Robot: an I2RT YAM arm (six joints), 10 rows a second.
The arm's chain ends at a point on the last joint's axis. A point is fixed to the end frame.
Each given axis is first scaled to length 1.
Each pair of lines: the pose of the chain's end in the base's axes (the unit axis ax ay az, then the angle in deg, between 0 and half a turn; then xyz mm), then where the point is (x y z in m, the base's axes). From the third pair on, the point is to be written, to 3 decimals.
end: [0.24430 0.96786 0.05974 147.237 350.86 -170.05 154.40]
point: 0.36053 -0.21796 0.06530
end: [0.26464 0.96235 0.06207 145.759 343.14 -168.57 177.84]
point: 0.35334 -0.21603 0.08856
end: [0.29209 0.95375 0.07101 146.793 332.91 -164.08 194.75]
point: 0.340 -0.209 0.104
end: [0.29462 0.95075 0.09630 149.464 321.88 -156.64 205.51]
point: 0.327 -0.196 0.112
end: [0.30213 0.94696 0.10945 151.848 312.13 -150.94 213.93]
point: 0.314 -0.186 0.119
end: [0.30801 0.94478 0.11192 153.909 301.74 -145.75 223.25]
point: 0.300 -0.179 0.127
